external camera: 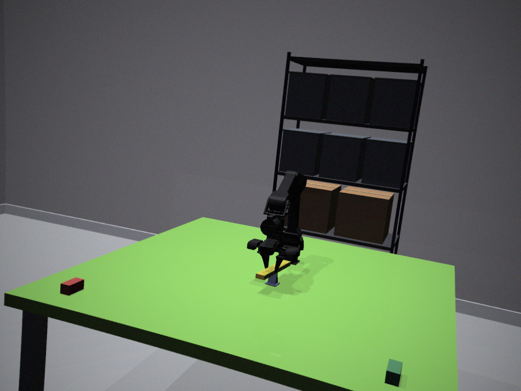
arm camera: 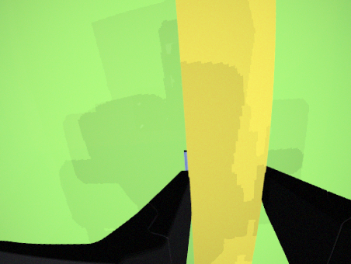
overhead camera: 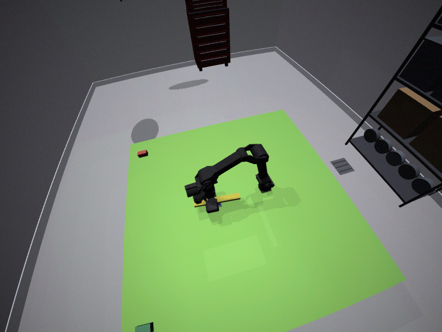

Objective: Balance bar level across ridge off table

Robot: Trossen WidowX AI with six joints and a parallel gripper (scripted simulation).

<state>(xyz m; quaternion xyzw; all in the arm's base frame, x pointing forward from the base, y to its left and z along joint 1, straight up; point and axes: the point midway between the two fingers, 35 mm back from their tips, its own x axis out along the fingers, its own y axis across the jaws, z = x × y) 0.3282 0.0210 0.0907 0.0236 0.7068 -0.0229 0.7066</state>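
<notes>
My gripper tip is 30 mm past the yellow bar. The rest, counted from my gripper tip: red block: 410 mm ahead, 520 mm to the right, 40 mm below; green block: 410 mm ahead, 480 mm to the left, 40 mm below.
</notes>
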